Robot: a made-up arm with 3 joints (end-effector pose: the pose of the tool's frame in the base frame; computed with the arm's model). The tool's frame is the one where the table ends. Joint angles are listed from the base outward.
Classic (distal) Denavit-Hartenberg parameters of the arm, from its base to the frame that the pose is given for. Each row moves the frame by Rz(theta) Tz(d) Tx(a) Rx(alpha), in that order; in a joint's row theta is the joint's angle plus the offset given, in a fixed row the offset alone. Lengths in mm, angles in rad.
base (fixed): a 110, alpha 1.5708, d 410, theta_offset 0
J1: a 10, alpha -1.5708, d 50, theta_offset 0
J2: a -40, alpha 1.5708, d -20, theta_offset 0
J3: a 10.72, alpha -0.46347, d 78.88, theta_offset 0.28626
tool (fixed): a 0, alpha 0, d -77.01, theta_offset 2.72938
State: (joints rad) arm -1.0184 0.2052 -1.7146
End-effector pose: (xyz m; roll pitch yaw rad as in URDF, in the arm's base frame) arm 0.0488 -0.0746 0.4416 2.1212 -0.3538 0.2380
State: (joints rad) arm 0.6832 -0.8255 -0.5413
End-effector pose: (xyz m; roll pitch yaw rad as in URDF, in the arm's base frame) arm 0.1273 -0.0286 0.3518 -1.6026 -0.1916 2.3382
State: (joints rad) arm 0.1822 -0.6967 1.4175
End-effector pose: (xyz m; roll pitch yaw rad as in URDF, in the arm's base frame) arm 0.1089 -0.0530 0.4049 -2.3857 1.2581 1.2056
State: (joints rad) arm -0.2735 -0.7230 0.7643
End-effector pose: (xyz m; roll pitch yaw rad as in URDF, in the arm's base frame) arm 0.1023 -0.0543 0.3833 -1.0324 0.4901 2.3277
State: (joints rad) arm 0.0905 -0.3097 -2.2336
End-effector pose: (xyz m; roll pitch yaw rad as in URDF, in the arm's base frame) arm 0.0464 -0.0364 0.3869 1.8171 -0.8946 -0.0538
